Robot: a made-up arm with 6 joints.
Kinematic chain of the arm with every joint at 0, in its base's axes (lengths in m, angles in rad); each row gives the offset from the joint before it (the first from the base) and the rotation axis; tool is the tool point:
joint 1: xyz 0 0 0.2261 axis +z
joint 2: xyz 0 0.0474 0 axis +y
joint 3: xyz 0 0 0.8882 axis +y
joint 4: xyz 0 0 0.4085 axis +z
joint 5: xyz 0 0 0 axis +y
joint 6: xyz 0 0 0.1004 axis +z
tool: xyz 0 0 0
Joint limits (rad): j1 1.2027..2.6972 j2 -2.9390..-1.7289 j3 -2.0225..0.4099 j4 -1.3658..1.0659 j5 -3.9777..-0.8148 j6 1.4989..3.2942
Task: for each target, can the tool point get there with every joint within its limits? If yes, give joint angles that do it. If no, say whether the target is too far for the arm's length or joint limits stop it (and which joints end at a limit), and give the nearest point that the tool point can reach.
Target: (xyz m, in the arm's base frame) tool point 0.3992 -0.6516 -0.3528
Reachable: yes | joints 2.1842 -1.8790 -1.3927 -0.0297 -2.6996 2.0104
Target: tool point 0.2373 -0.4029 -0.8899
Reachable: yes | joints 2.1113 -2.7334 -0.1161 -1.0746 -3.6567 2.5934
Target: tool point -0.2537 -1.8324 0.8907
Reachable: no: too far | nearest point -0.1849 -1.3357 0.1908 | short by 0.861 m
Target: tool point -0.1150 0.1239 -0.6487
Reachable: yes | joints 1.3965 -2.7687 -1.7237 -1.0819 -1.3976 1.8109
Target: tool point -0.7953 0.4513 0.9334
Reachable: no: joint limits stop it (at a limit: joint 2, joint 3) | nearest point -0.2304 0.1307 -0.4523 | short by 1.530 m
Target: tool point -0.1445 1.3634 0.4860
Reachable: no: joint limits stop it (at a limit: joint 2, joint 3, joint 5) | nearest point -0.0294 0.2772 -0.4620 | short by 1.446 m
